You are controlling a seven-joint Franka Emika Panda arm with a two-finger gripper.
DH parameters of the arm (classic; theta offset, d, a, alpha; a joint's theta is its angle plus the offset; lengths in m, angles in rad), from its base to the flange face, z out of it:
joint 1: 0 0.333 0 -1.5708
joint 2: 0 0 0 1.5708
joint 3: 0 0.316 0.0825 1.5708
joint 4: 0 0 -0.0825 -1.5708
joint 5: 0 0.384 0 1.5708
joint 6: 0 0 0.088 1.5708
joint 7: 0 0.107 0 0
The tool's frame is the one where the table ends.
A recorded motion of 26 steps. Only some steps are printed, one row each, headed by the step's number.
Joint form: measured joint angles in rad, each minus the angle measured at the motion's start. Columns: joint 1, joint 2, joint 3, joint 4, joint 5, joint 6, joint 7.
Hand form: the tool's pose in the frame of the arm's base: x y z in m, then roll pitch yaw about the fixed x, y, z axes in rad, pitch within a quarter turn. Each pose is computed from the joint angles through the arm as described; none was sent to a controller.
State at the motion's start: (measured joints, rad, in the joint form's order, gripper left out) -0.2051 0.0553 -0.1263 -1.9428 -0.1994 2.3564 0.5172
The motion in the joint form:
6: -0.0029 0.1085 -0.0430 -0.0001 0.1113 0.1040 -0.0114
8: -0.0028 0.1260 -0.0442 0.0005 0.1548 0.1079 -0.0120
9: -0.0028 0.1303 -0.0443 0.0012 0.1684 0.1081 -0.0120
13: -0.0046 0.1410 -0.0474 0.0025 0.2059 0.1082 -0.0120
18: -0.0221 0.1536 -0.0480 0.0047 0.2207 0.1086 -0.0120
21: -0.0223 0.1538 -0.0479 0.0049 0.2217 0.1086 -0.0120
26: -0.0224 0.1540 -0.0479 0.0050 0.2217 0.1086 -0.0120
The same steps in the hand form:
6: 0.5823 -0.2261 0.4377 -3.0599 -0.3584 -0.8322
8: 0.5841 -0.2272 0.4276 -3.0335 -0.3321 -0.8638
9: 0.5846 -0.2274 0.4254 -3.0249 -0.3242 -0.8737
13: 0.5847 -0.2305 0.4194 -3.0023 -0.3025 -0.9054
18: 0.5819 -0.2414 0.4127 -2.9981 -0.2891 -0.9325
21: 0.5819 -0.2415 0.4127 -2.9974 -0.2887 -0.9334
26: 0.5819 -0.2416 0.4126 -2.9974 -0.2887 -0.9335

